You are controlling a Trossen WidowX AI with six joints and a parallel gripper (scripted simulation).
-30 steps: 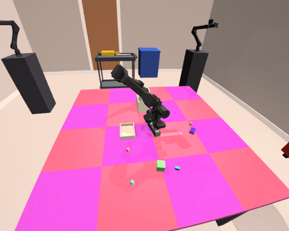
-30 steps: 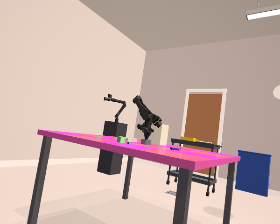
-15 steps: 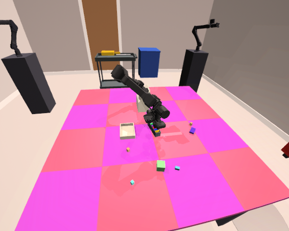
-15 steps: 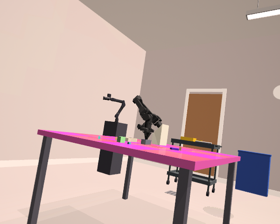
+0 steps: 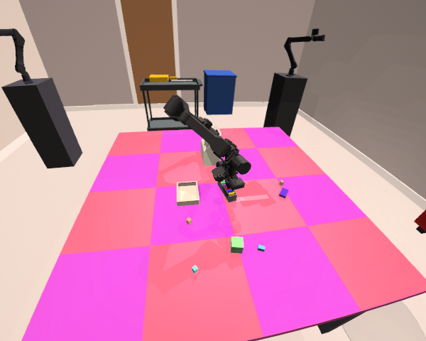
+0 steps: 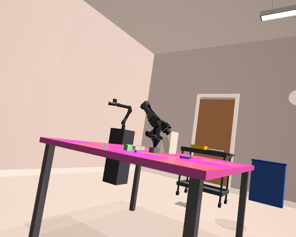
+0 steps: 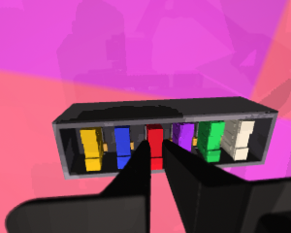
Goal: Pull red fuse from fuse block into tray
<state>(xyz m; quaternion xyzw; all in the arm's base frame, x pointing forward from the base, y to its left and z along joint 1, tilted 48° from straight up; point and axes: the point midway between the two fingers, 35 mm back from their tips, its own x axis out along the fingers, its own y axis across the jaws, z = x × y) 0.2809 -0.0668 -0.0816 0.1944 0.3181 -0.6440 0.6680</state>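
Now: the purple fuse 20 mm behind my gripper tip and 10 mm below it. The rest, counted from my gripper tip: blue fuse (20 mm ahead, 10 mm below); then yellow fuse (40 mm ahead, 10 mm to the left, 10 mm below); then red fuse (10 mm below).
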